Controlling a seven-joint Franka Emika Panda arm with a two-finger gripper.
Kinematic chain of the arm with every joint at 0, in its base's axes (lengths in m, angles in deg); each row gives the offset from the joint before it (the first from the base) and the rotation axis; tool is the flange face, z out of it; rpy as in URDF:
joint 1: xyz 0 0 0.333 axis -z
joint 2: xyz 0 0 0 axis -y
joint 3: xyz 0 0 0.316 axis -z
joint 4: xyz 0.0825 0 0 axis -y
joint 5: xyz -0.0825 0 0.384 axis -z
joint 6: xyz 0 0 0 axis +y
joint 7: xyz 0.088 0 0 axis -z
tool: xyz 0 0 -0.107 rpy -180 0 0
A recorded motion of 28 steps. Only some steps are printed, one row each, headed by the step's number.
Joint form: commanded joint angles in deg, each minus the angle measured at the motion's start. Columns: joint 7, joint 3, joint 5, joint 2, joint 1, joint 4, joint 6.
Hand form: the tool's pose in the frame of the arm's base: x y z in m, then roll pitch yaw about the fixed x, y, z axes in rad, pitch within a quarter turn. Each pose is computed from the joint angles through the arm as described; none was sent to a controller.
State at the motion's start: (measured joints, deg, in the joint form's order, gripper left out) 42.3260 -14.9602 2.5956 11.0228 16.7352 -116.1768 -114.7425
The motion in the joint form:
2: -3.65 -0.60 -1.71 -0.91 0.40 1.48 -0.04
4: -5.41 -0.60 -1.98 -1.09 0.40 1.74 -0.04
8: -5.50 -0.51 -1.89 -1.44 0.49 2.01 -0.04
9: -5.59 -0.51 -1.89 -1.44 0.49 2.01 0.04
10: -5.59 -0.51 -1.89 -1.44 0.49 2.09 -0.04
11: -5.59 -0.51 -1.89 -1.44 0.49 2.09 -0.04
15: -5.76 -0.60 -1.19 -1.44 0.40 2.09 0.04
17: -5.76 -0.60 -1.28 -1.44 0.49 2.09 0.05
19: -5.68 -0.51 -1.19 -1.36 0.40 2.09 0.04
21: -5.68 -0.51 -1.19 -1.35 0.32 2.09 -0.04
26: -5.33 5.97 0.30 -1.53 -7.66 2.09 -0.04
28: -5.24 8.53 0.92 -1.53 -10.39 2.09 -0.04
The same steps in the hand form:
2: 0.5251 -0.0073 0.5485 -3.0827 -0.1725 -0.7023
4: 0.5263 -0.0071 0.5491 -3.0827 -0.1723 -0.6731
8: 0.5280 -0.0092 0.5484 -3.0834 -0.1713 -0.6739
9: 0.5279 -0.0092 0.5483 -3.0845 -0.1702 -0.6723
10: 0.5281 -0.0092 0.5491 -3.0828 -0.1725 -0.6724
11: 0.5281 -0.0092 0.5491 -3.0828 -0.1725 -0.6724
15: 0.5280 -0.0083 0.5490 -3.0942 -0.1785 -0.6614
17: 0.5280 -0.0090 0.5490 -3.0930 -0.1775 -0.6635
19: 0.5277 -0.0090 0.5497 -3.0932 -0.1796 -0.6645
21: 0.5278 -0.0083 0.5500 -3.0923 -0.1809 -0.6631
26: 0.5277 0.0007 0.5506 -3.0958 -0.1847 -0.6341
28: 0.5274 0.0003 0.5512 -3.0975 -0.1873 -0.6290

